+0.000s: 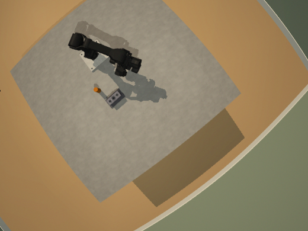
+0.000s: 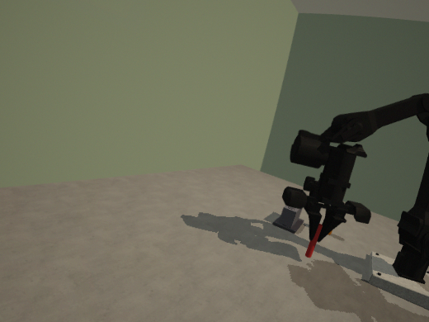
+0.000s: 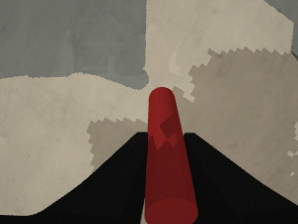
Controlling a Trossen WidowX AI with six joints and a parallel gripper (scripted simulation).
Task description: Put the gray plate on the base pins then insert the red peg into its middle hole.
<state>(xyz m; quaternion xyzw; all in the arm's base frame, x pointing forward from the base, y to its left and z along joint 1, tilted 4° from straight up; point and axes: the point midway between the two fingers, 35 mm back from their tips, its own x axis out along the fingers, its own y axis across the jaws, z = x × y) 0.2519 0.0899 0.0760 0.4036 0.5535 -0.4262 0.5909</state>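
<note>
Right now the orange cylinder is 5 cm behind my gripper tip, 24 cm to the right of it and 2 cm below it. Round my gripper tip: red peg (right at my gripper tip).
</note>
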